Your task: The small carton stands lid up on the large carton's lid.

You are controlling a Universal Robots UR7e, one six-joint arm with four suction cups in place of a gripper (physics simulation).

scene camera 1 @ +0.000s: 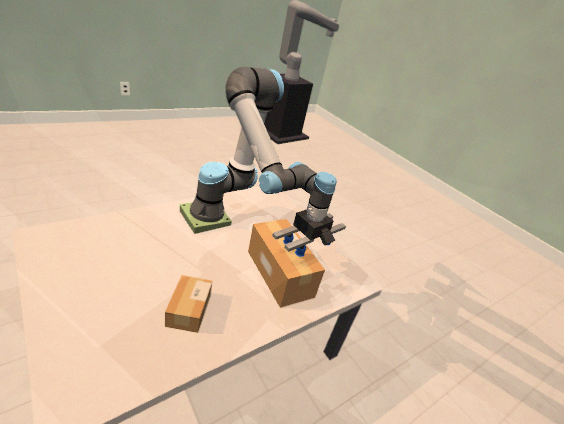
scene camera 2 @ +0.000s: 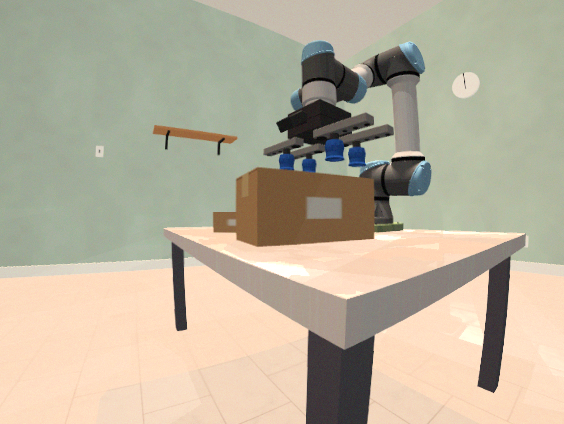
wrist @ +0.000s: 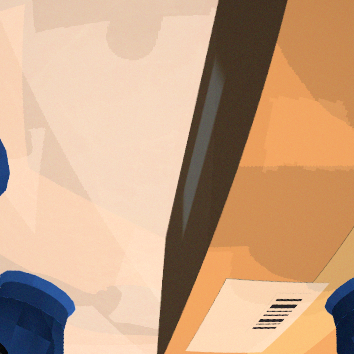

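Where they show: hand, tool point: (scene camera 2: 320, 167) (wrist: 207, 251); arm's base, link origin: (scene camera 1: 207, 212).
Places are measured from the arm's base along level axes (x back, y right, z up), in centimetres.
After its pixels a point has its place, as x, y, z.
Observation:
The large carton (scene camera 1: 295, 267) @[-54.6, -3.4, 11.7] (scene camera 2: 310, 210) @[-49.3, -14.9, 3.6] (wrist: 295, 165) @[-49.3, -13.2, 11.7] stands lid up on the table. My suction gripper (scene camera 1: 310, 238) @[-47.1, -15.7, 12.8] (scene camera 2: 322, 159) @[-47.1, -15.7, 12.8] is low over one side of its lid, with the suction cups pointing down. Two blue cups are over the lid, very near or on it. The other two are out past the carton's long side. The lid's edge hides the lower rims in scene camera 2, so I cannot tell whether they are sealed on. The small carton (scene camera 1: 188, 302) @[-44.6, 31.6, 4.1] (scene camera 2: 224, 222) @[-48.5, 28.6, 0.3] lies flat on the table apart from the large one, its label up.
The table (scene camera 1: 240, 330) @[-57.9, 19.6, -3.2] (scene camera 2: 345, 320) @[-71.5, -41.0, -4.8] bears both cartons and the arm's green base plate (scene camera 1: 195, 225) @[-7.0, 9.4, 0.5]. The table edge runs close to the large carton's end. A second arm stands on a black pedestal (scene camera 1: 290, 107) behind. A wall shelf (scene camera 2: 195, 134) shows at the left.

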